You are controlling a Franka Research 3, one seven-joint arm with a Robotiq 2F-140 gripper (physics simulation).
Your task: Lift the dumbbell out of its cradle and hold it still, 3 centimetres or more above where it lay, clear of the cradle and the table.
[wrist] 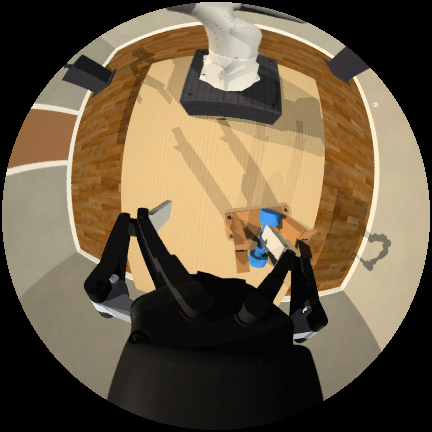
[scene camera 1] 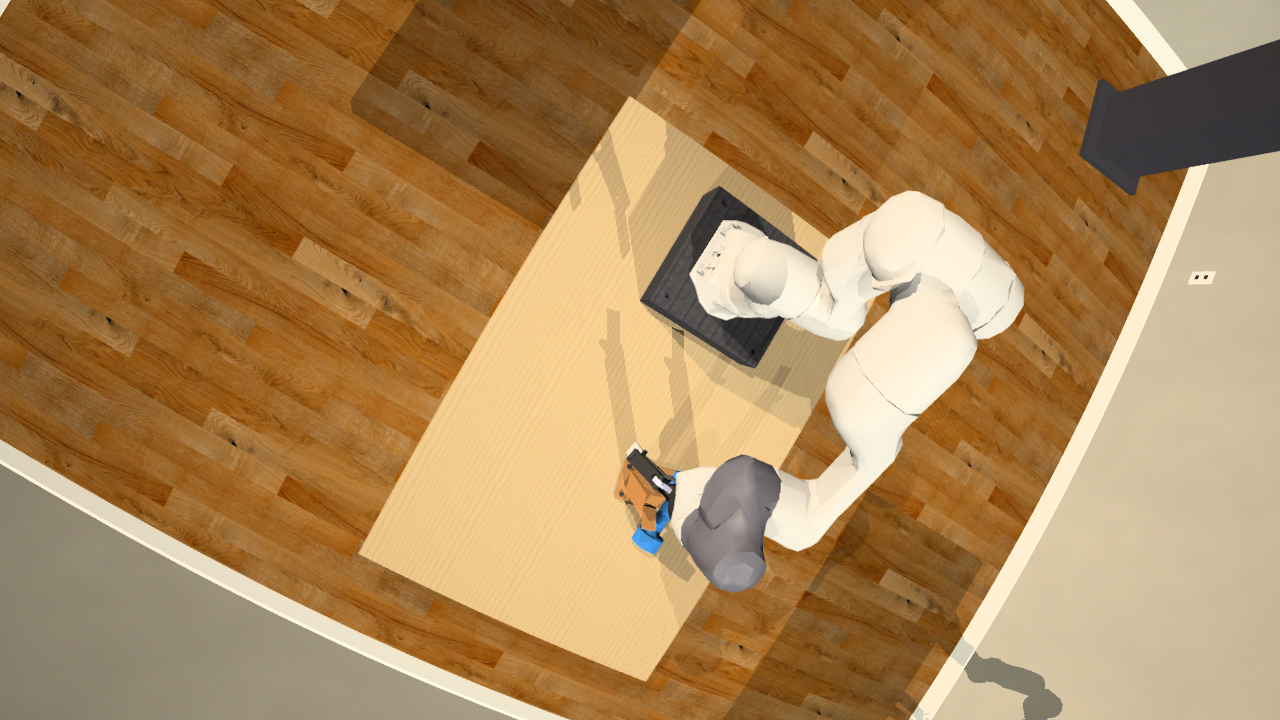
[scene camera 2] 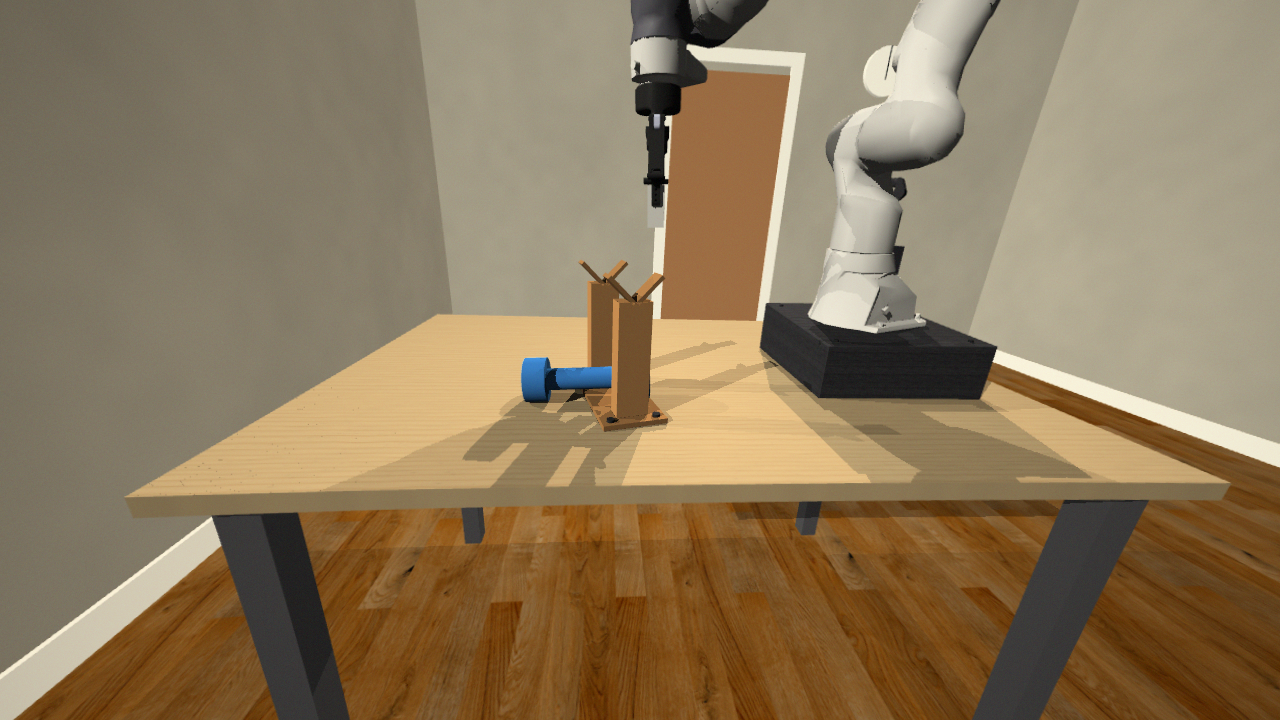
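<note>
The blue dumbbell (scene camera 1: 647, 540) (scene camera 2: 581, 377) (wrist: 270, 217) lies level and low between the two posts of the brown cradle (scene camera 1: 637, 488) (scene camera 2: 631, 358) (wrist: 245, 215), below their V-shaped tops. One head sticks out to the left in scene camera 2, where the near post hides the other end. My gripper (scene camera 2: 656, 214) (wrist: 217, 221) is open and empty, pointing down, with its fingertips above the V tops. In the wrist view its right finger covers part of the dumbbell's bar, and the left finger is out over the table. In scene camera 1 the arm and gripper hide part of the dumbbell and cradle.
The cradle's base plate is bolted to the wooden table (scene camera 1: 501, 429) (scene camera 2: 358, 447) (wrist: 150, 150). The arm's black base block (scene camera 1: 680, 277) (scene camera 2: 904, 368) (wrist: 230, 107) stands on the same table, to the right of the cradle in scene camera 2.
</note>
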